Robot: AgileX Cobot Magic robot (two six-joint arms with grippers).
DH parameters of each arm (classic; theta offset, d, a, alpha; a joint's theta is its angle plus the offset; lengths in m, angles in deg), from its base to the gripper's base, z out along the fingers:
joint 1: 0 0.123 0 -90
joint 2: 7.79 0 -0.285 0
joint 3: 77.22 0 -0.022 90
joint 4: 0 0.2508 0 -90
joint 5: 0 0 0.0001 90
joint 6: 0 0.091 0 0
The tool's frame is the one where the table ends.
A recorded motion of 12 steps. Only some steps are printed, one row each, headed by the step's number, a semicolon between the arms.
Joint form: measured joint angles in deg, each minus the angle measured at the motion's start. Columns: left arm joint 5, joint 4, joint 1, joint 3, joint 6, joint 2; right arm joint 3, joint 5, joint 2, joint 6, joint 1, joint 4.
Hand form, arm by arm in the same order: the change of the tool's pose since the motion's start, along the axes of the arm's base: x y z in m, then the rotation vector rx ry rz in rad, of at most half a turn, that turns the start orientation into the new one. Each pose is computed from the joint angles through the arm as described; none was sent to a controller.
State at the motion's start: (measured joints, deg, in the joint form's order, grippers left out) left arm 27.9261 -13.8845 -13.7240 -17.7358 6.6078 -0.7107; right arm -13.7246 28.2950 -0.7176 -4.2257 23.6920 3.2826
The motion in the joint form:
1: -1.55 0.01 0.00 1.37 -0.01 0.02; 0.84 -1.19 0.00 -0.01 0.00 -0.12
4: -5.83 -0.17 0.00 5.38 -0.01 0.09; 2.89 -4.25 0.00 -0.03 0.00 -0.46
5: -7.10 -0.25 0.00 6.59 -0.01 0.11; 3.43 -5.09 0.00 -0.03 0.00 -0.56
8: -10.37 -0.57 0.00 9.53 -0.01 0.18; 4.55 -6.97 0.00 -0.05 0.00 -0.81
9: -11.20 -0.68 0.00 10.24 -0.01 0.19; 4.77 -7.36 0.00 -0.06 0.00 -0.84
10: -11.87 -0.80 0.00 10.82 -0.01 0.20; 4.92 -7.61 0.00 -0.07 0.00 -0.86
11: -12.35 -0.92 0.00 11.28 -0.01 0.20; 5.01 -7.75 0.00 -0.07 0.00 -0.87
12: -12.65 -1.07 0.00 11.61 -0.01 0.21; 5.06 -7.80 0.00 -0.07 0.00 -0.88
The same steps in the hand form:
1: 0.0030 -0.0002 -0.0051 -0.0029 -0.0013 0.0061; 0.0015 0.0005 -0.0028 0.0008 -0.0063 -0.0018
4: 0.0109 -0.0007 -0.0208 -0.0121 -0.0004 0.0219; 0.0051 0.0015 -0.0096 0.0032 -0.0244 -0.0062
5: 0.0130 -0.0008 -0.0257 -0.0149 0.0003 0.0267; 0.0060 0.0018 -0.0113 0.0039 -0.0298 -0.0073
8: 0.0178 -0.0009 -0.0374 -0.0244 -0.0002 0.0388; 0.0078 0.0023 -0.0147 0.0054 -0.0436 -0.0099
9: 0.0189 -0.0009 -0.0402 -0.0274 -0.0010 0.0419; 0.0082 0.0024 -0.0154 0.0061 -0.0466 -0.0103
10: 0.0197 -0.0009 -0.0425 -0.0303 -0.0013 0.0443; 0.0084 0.0025 -0.0158 0.0063 -0.0483 -0.0105
11: 0.0204 -0.0009 -0.0444 -0.0327 -0.0008 0.0459; 0.0085 0.0025 -0.0161 0.0066 -0.0492 -0.0107
12: 0.0208 -0.0009 -0.0459 -0.0352 0.0008 0.0467; 0.0086 0.0025 -0.0163 0.0064 -0.0493 -0.0108

